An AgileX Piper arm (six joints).
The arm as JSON. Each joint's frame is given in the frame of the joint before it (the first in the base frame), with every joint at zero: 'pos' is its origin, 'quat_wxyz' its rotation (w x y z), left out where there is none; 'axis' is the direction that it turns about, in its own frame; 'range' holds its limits. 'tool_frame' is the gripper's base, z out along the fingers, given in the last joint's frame.
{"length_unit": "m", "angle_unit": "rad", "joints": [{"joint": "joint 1", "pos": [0.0, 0.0, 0.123], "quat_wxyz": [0.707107, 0.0, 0.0, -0.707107], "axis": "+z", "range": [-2.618, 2.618]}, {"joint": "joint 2", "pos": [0.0, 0.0, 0.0], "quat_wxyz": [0.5, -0.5, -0.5, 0.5], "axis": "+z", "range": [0.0, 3.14]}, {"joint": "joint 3", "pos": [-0.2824, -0.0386, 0.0], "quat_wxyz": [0.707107, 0.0, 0.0, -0.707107], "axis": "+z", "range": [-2.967, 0.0]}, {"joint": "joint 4", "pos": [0.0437, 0.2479, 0.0], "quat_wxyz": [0.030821, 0.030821, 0.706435, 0.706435], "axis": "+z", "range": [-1.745, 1.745]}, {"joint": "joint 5", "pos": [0.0, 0.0, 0.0], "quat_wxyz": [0.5, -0.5, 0.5, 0.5], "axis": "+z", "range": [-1.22, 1.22]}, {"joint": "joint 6", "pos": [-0.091, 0.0, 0.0], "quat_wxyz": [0.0, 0.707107, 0.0, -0.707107], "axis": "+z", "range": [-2.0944, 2.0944]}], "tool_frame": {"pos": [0.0, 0.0, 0.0], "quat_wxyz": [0.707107, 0.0, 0.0, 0.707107]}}
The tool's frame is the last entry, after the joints.
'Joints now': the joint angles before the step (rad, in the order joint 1, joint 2, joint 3, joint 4, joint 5, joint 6). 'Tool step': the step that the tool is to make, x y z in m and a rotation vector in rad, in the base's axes. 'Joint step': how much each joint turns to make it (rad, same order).
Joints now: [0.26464, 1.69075, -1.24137, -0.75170, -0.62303, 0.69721]
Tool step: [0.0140, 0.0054, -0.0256, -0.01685, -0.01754, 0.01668]
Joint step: [-0.00012, 0.08042, -0.00028, 0.04672, -0.07407, -0.09170]
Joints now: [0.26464, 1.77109, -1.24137, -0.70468, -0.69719, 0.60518]
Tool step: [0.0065, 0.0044, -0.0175, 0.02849, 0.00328, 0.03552]
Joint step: [-0.00009, 0.05378, 0.00415, 0.01542, -0.07633, -0.00852]
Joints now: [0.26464, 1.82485, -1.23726, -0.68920, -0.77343, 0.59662]
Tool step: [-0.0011, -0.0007, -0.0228, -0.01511, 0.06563, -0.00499]
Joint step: [0.00012, 0.01994, 0.04717, 0.00715, 0.00210, -0.00325]
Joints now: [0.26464, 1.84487, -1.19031, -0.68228, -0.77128, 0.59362]
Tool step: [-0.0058, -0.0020, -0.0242, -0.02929, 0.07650, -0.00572]
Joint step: [0.00009, 0.00978, 0.06373, -0.00109, 0.01217, -0.00333]
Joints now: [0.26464, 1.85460, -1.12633, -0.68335, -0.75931, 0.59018]
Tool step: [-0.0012, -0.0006, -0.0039, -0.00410, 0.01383, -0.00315]
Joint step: [-0.00002, 0.00082, 0.01142, 0.00238, 0.00340, -0.00104]
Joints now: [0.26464, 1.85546, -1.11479, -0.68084, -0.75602, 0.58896]
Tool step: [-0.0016, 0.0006, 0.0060, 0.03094, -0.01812, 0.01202]
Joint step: [0.00003, -0.00823, -0.00096, 0.00354, -0.02829, 0.01286]
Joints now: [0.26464, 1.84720, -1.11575, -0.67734, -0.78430, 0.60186]
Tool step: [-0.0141, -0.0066, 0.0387, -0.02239, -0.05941, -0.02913]
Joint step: [-0.00126, -0.11201, -0.00035, -0.02059, 0.07480, 0.00703]
